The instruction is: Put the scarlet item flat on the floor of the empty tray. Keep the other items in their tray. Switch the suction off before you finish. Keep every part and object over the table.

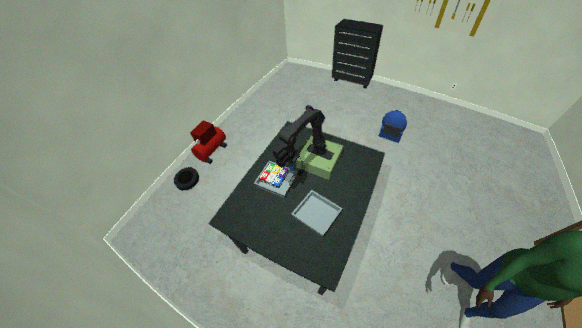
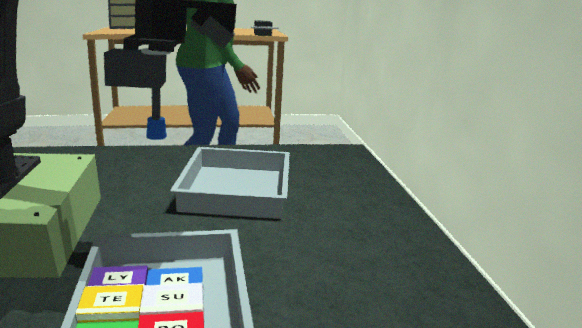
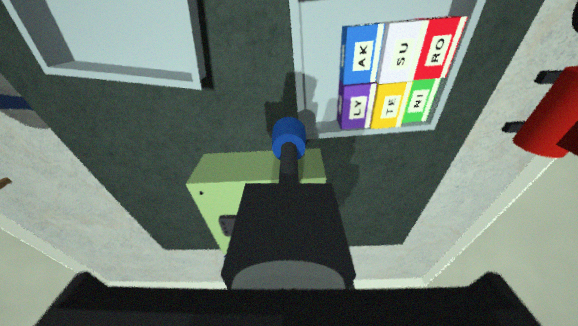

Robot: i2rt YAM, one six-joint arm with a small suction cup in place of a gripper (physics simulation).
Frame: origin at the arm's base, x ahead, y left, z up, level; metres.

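Where they show: hand at its tool point: [image 1: 291, 168] [image 2: 156, 136] [image 3: 288, 132]; arm's base at its link origin: [image 1: 320, 152].
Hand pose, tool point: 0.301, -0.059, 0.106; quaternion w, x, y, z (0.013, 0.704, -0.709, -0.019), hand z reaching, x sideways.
Note:
Things, the pixels of their centre, and the offset from my tool point, as dx, dy, dz.
- scarlet item at the middle of its body: [image 3: 429, 48] [image 1: 265, 176] +0.042, -0.214, -0.185
- filled tray at the middle of its body: [image 2: 163, 295] [image 3: 371, 65] [image 1: 276, 179] +0.018, -0.131, -0.184
- white SU block at the middle of its body: [image 2: 173, 310] [image 3: 395, 51] [image 1: 271, 179] +0.037, -0.162, -0.183
- green NI block at the middle of its body: [image 3: 413, 97] -0.036, -0.221, -0.189
- empty tray at the middle of its body: [image 2: 236, 179] [image 1: 316, 213] +0.116, +0.249, -0.184
- blue AK block at the middle of its body: [image 2: 175, 288] [image 3: 359, 54] [image 1: 278, 182] +0.032, -0.109, -0.189
- purple LY block at the middle of its body: [image 2: 119, 288] [image 3: 354, 103] [image 1: 282, 173] -0.046, -0.117, -0.186
- yellow TE block at the middle of its body: [image 2: 113, 312] [image 3: 385, 101] -0.041, -0.169, -0.182
The scarlet item [image 1: 264, 176] [image 2: 195, 319] [image 3: 446, 29] is a red block labelled RO. It lies at a corner of the block group in the filled tray [image 2: 218, 282] [image 3: 318, 50], beside the white SU block [image 2: 193, 292] [image 3: 412, 32] and the green NI block [image 3: 413, 114]. The empty tray [image 1: 317, 215] [image 2: 232, 204] [image 3: 125, 40] stands apart on the table, with a bare floor. My gripper [image 2: 156, 128] [image 3: 289, 134], a blue suction cup, hangs in the air near the filled tray's edge on the base side. It is open and holds nothing.
The filled tray also holds a blue AK block [image 3: 352, 70], a purple LY block [image 3: 347, 120] and a yellow TE block [image 3: 381, 117]. A green base box [image 1: 320, 162] [image 2: 75, 180] [image 3: 215, 170] stands under the arm. A person [image 1: 540, 270] [image 2: 207, 90] stands beyond the table.

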